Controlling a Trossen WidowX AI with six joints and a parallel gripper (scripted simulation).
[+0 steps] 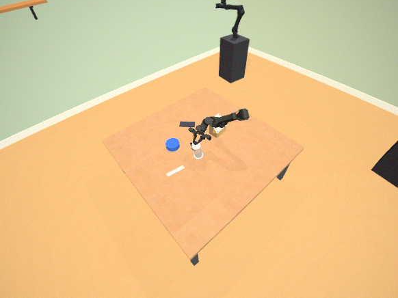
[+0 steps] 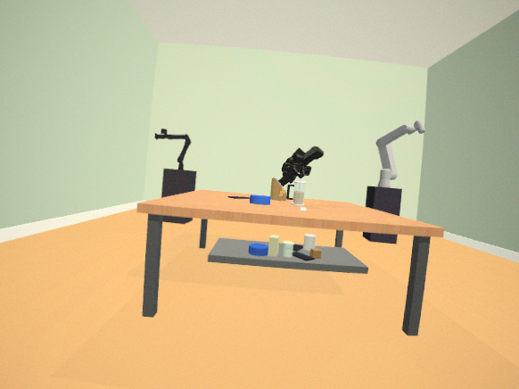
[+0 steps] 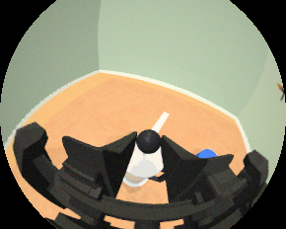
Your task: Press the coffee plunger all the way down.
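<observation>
My gripper tip is now 9 cm above the coffee press, 2 cm to the left of it and 2 cm past it.
</observation>
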